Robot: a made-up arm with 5 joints.
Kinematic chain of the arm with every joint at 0, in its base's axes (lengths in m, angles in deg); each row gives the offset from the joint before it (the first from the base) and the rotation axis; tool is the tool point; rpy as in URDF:
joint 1: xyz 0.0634 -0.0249 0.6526 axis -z
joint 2: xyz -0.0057 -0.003 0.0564 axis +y
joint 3: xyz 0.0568 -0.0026 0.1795 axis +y
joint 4: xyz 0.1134 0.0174 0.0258 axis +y
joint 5: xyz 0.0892 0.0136 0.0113 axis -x
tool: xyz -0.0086 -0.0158 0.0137 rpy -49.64 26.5 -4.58
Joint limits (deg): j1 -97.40..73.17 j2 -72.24..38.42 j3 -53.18..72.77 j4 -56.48..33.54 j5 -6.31..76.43
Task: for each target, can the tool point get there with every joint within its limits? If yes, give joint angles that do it. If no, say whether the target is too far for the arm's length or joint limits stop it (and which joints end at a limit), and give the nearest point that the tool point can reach.
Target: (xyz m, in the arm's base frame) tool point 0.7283 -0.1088 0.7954
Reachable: no: too far | nearest point 0.4150 -0.0693 0.8069 | short by 0.316 m
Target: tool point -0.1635 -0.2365 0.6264
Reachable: no: joint limits stop it (at a limit: joint 2, joint 3, joint 4) | nearest point -0.1754 -0.2476 0.8604 | short by 0.235 m
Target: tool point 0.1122 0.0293 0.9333
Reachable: yes | joints -35.42 -50.57 59.29 -30.85 22.01
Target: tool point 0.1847 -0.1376 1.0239
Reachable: yes | joints 50.41 -12.66 -5.11 -12.43 38.82
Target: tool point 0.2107 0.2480 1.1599
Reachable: no: too far | nearest point 0.1675 0.1679 1.0300 | short by 0.159 m
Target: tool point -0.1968 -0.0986 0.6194
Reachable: no: joint limits stop it (at a limit: joint 2, joint 3, joint 4) | nearest point -0.2508 -0.1139 0.8604 | short by 0.247 m
